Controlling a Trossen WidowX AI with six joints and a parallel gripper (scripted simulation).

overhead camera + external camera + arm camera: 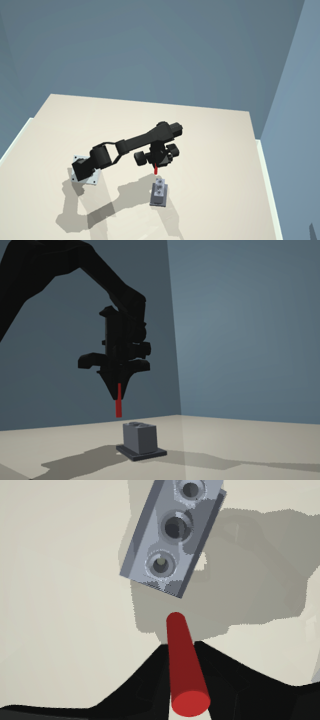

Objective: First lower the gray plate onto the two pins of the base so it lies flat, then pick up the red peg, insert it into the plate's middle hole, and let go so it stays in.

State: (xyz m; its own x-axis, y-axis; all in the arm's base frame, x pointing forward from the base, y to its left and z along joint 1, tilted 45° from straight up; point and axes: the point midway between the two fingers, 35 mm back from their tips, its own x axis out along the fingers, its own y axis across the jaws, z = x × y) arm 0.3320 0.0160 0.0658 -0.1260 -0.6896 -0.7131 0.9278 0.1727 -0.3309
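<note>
Now: gripper tip 2 cm short of the gray plate, 6 cm to the left of it and 7 cm above it. Also, from my gripper tip: dark base 2 cm ahead, 6 cm to the right, 10 cm below; then red peg right at my gripper tip.
</note>
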